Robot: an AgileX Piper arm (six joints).
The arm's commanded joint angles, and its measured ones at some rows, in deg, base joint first. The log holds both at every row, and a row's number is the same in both.
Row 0, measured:
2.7 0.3 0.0 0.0 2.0 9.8
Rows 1 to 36, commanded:
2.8 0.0 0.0 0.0 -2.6 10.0
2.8 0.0 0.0 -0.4 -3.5 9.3
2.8 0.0 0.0 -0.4 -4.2 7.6
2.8 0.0 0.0 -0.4 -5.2 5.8
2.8 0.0 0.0 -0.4 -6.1 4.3
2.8 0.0 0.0 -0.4 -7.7 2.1
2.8 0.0 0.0 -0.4 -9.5 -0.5
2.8 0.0 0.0 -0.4 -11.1 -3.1
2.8 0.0 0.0 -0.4 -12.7 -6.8
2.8 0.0 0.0 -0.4 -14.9 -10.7
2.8 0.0 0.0 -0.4 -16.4 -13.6
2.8 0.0 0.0 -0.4 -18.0 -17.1
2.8 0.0 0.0 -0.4 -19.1 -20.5
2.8 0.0 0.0 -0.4 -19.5 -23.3
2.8 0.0 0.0 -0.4 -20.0 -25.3
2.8 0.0 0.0 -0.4 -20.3 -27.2
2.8 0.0 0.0 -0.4 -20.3 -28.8
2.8 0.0 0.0 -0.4 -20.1 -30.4
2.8 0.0 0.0 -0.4 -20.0 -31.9
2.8 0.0 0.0 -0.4 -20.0 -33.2
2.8 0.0 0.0 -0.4 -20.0 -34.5
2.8 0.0 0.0 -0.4 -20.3 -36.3
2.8 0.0 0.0 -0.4 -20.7 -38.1
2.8 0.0 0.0 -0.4 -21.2 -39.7
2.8 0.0 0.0 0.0 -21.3 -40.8
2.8 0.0 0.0 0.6 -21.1 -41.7
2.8 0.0 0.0 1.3 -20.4 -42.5
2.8 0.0 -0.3 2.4 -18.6 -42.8
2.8 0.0 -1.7 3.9 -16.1 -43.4
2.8 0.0 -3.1 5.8 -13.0 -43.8
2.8 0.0 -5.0 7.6 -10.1 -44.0
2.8 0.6 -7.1 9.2 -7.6 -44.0
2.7 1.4 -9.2 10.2 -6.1 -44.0
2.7 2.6 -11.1 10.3 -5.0 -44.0
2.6 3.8 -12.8 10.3 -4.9 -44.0
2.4 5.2 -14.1 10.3 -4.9 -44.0
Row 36, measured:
2.7 1.7 -8.3 8.4 -8.2 -43.5
